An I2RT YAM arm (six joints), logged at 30 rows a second.
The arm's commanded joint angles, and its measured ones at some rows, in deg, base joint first. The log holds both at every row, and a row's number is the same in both.
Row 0, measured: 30.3 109.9 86.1 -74.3 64.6 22.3
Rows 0 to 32, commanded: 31.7 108.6 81.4 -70.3 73.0 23.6; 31.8 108.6 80.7 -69.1 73.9 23.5; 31.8 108.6 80.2 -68.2 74.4 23.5; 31.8 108.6 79.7 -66.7 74.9 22.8; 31.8 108.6 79.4 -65.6 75.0 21.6; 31.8 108.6 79.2 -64.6 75.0 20.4; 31.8 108.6 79.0 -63.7 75.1 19.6; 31.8 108.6 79.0 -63.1 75.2 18.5; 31.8 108.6 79.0 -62.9 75.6 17.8; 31.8 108.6 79.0 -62.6 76.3 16.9; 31.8 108.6 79.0 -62.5 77.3 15.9; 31.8 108.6 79.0 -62.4 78.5 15.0; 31.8 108.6 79.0 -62.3 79.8 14.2; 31.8 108.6 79.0 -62.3 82.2 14.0; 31.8 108.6 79.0 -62.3 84.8 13.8; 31.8 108.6 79.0 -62.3 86.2 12.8; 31.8 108.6 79.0 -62.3 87.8 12.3; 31.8 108.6 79.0 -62.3 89.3 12.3; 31.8 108.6 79.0 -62.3 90.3 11.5; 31.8 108.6 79.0 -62.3 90.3 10.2; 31.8 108.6 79.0 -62.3 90.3 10.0; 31.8 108.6 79.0 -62.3 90.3 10.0; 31.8 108.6 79.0 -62.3 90.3 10.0; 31.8 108.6 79.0 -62.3 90.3 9.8; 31.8 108.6 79.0 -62.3 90.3 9.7; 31.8 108.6 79.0 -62.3 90.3 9.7; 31.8 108.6 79.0 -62.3 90.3 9.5; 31.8 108.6 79.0 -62.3 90.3 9.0; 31.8 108.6 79.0 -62.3 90.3 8.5; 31.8 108.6 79.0 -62.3 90.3 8.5; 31.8 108.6 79.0 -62.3 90.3 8.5; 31.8 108.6 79.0 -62.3 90.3 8.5; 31.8 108.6 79.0 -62.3 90.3 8.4
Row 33, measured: 31.5 109.9 79.4 -62.5 88.2 9.3
